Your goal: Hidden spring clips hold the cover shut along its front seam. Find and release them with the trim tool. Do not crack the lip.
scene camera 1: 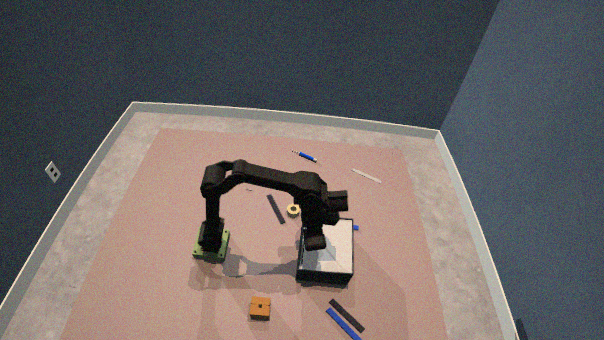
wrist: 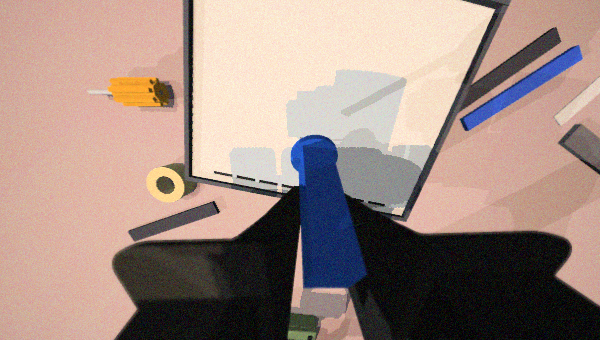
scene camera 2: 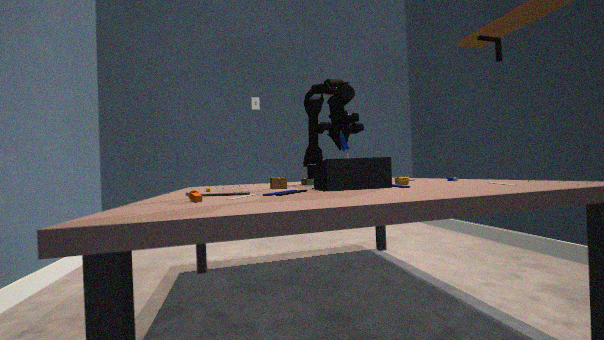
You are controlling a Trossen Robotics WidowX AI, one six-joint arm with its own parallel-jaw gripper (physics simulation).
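Where they show: gripper, fingertip midpoint: [scene camera 1: 312,234] [wrist: 312,192] [scene camera 2: 342,150]; arm's base at its link origin: [scene camera 1: 211,244] [scene camera 2: 313,178].
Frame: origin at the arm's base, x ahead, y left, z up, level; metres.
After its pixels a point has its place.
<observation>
The cream cover [scene camera 1: 341,255] @(x 0.457, y -0.016, z 0.064 m) [wrist: 250,75] @(x 0.419, y 0.088, z 0.061 m) lies flat on the dark box [scene camera 1: 325,277] @(x 0.411, y -0.083, z 0.022 m) [scene camera 2: 355,174] @(x 0.498, y 0.010, z 0.019 m). In the wrist view, a row of black dashes [wrist: 246,177] @(x 0.330, y 0.085, z 0.052 m) runs along the cover's edge nearest the robot base; the fingers and tool hide its middle. No clips can be made out. My gripper [scene camera 2: 342,142] @(x 0.348, y 0.027, z 0.111 m) [wrist: 312,192] @(x 0.348, y 0.027, z 0.111 m) is shut on the blue handle of the trim tool [scene camera 2: 344,138] @(x 0.359, y 0.032, z 0.153 m) [wrist: 330,235] @(x 0.354, y 0.026, z 0.162 m), above the cover near that edge. The tool's thin pale shaft points down to the box top in scene camera 2; whether its tip touches cannot be told.
A yellow tape roll [scene camera 1: 288,211] @(x 0.262, y 0.192, z -0.007 m) [wrist: 152,185] @(x 0.277, y 0.224, z -0.005 m) and a dark bar [scene camera 1: 275,209] @(x 0.209, y 0.207, z -0.025 m) [wrist: 175,221] @(x 0.212, y 0.208, z -0.025 m) lie near the box. An orange-handled tool [wrist: 132,92] @(x 0.391, y 0.239, z 0.000 m) lies beside it. Another dark bar [scene camera 1: 346,315] @(x 0.493, y -0.197, z -0.025 m) and a blue bar [scene camera 1: 342,323] @(x 0.480, y -0.226, z -0.024 m) [wrist: 522,87] @(x 0.487, y -0.231, z -0.024 m) lie on the opposite side. An orange block [scene camera 1: 260,308] @(x 0.210, y -0.212, z 0.016 m) stands apart.
</observation>
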